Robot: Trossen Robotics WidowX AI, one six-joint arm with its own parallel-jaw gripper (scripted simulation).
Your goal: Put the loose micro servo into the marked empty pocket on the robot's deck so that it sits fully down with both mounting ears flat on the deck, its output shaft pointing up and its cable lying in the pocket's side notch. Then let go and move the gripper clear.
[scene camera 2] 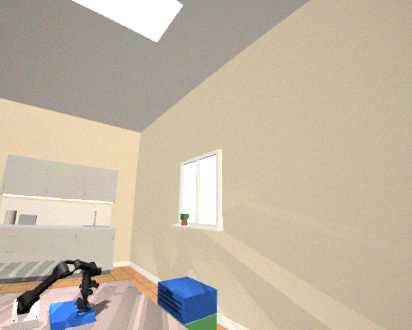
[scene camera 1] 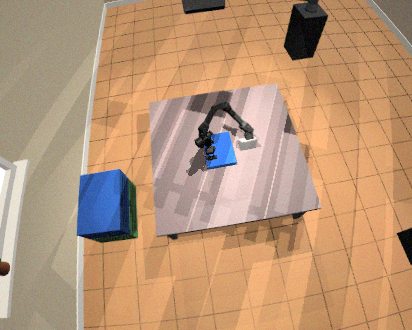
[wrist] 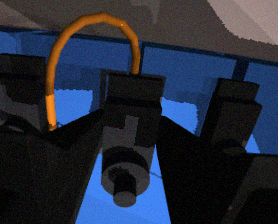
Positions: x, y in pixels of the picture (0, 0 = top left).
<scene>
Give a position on a dark micro servo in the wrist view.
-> At 132, 112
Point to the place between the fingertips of my gripper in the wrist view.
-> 131, 119
</scene>
